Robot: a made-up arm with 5 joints. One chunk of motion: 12 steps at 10 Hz.
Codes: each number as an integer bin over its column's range. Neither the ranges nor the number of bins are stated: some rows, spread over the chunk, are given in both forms.
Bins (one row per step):
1: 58 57 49 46 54
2: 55 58 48 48 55
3: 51 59 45 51 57
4: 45 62 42 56 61
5: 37 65 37 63 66
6: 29 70 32 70 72
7: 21 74 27 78 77
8: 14 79 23 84 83
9: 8 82 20 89 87
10: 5 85 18 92 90
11: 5 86 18 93 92
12: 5 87 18 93 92
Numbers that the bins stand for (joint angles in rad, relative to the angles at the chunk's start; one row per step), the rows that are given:
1: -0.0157 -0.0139 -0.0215 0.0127 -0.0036
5: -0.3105 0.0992 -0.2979 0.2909 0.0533
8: -0.6334 0.2972 -0.6203 0.6345 0.1340
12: -0.7598 0.4103 -0.7355 0.7818 0.1768
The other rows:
2: -0.0578 0.0002 -0.0445 0.0455 0.0011
3: -0.1139 0.0143 -0.1136 0.0945 0.0106
4: -0.1982 0.0568 -0.1827 0.1764 0.0296
6: -0.4228 0.1699 -0.4130 0.4055 0.0818
7: -0.5352 0.2265 -0.5282 0.5364 0.1056
9: -0.7177 0.3396 -0.6894 0.7164 0.1530
10: -0.7598 0.3820 -0.7355 0.7655 0.1673
11: -0.7598 0.3962 -0.7355 0.7818 0.1768

